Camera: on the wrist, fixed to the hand. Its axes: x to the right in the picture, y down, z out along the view.
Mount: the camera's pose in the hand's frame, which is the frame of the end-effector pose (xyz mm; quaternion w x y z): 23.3 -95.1 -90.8 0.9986 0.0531 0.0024 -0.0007
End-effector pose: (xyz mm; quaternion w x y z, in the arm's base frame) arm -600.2 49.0 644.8 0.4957 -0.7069 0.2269 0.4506
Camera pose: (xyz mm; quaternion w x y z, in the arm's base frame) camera -478.3 8.3 681.2 0.5323 -0.6808 0.2512 0.4359
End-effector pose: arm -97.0 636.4 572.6 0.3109 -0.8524 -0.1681 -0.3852
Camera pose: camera -182.1 648.9 674.7 0.3559 -0.8337 -0.1882 -0.3780
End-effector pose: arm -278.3 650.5 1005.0 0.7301 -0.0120 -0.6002 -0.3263
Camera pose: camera -244.6 527.8 964.7 0.7310 0.0280 -0.6150 -0.2945
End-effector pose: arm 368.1 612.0 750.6 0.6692 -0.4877 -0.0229 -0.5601
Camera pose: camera 256.5 543.3 776.2 0.6938 -0.4501 -0.0513 -0.5598
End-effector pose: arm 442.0 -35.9 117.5 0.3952 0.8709 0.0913 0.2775
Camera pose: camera 416.6 94.6 105.3 0.3484 0.8899 0.1075 0.2741
